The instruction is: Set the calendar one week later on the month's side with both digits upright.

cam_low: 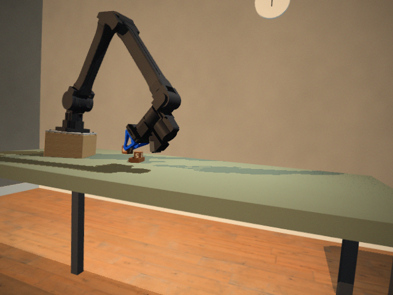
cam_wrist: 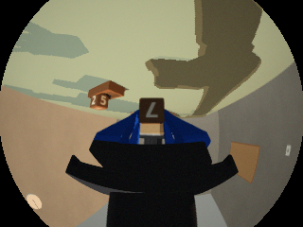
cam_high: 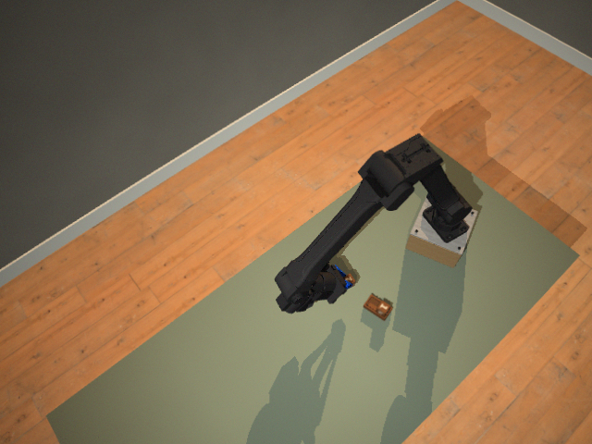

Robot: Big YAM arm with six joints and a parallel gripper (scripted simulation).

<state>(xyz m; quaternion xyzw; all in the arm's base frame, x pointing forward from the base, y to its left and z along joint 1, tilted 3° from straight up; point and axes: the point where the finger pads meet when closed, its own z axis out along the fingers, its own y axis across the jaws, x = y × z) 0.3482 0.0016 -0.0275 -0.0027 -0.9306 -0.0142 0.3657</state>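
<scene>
Right now my hand is 100 mm to the right of the brown tray, 60 mm above it and 50 mm past it. From my hand the other things lie so: brown digit cube 10 mm below, 10 mm behind.
</scene>
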